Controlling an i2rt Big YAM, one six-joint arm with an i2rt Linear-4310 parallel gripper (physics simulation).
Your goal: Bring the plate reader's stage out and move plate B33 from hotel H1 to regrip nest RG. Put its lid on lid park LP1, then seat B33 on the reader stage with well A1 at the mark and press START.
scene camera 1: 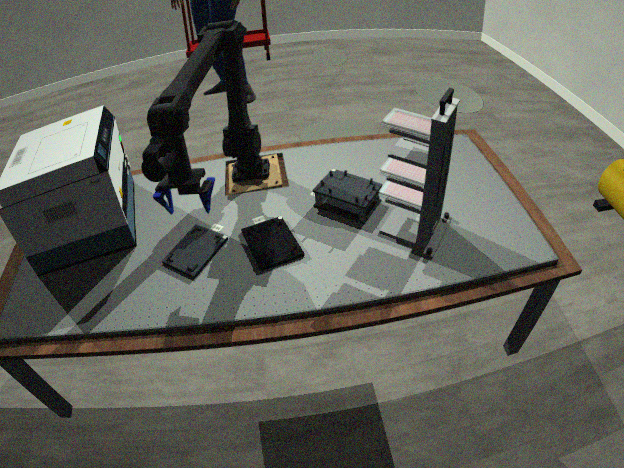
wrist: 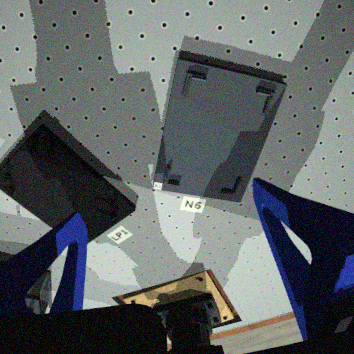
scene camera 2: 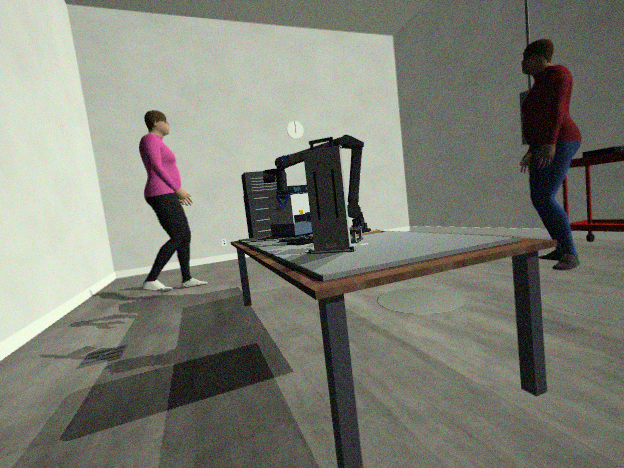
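Note:
My gripper is open and empty, pointing down above the table between the plate reader and the pads. No extended stage shows on the reader's right-hand face. The hotel tower stands at the right and bears three pink plates, the top plate, middle plate and lowest plate; their names are unreadable. Black lid park LP1 holds no lid. The raised dark stand, apparently regrip nest RG, holds no plate.
A flat grey nest labelled N6 lies between the reader and LP1. The arm's wooden base plate is at the rear edge. People stand beyond the table, near a red cart.

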